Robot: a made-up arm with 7 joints. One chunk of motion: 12 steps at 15 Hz.
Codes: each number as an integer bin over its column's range. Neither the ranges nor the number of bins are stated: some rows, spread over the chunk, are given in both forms.
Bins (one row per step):
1: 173 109 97 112 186 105 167
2: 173 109 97 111 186 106 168
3: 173 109 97 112 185 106 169
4: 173 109 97 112 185 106 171
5: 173 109 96 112 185 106 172
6: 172 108 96 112 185 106 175
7: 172 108 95 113 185 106 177
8: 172 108 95 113 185 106 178
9: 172 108 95 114 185 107 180
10: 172 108 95 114 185 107 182
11: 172 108 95 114 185 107 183
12: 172 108 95 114 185 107 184
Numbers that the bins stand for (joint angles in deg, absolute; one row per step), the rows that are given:
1: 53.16 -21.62 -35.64 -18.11 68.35 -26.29 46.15
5: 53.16 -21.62 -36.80 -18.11 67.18 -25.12 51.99
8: 51.99 -22.78 -37.97 -16.94 67.18 -25.12 59.00
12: 51.99 -22.78 -37.97 -15.77 67.18 -23.95 66.01
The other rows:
2: 53.16 -21.62 -35.64 -19.28 68.35 -25.12 47.32
3: 53.16 -21.62 -35.64 -18.11 67.18 -25.12 48.49
4: 53.16 -21.62 -35.64 -18.11 67.18 -25.12 50.83
6: 51.99 -22.78 -36.80 -18.11 67.18 -25.12 55.50
7: 51.99 -22.78 -37.97 -16.94 67.18 -25.12 57.84
9: 51.99 -22.78 -37.97 -15.77 67.18 -23.95 61.34
10: 51.99 -22.78 -37.97 -15.77 67.18 -23.95 63.68
11: 51.99 -22.78 -37.97 -15.77 67.18 -23.95 64.85

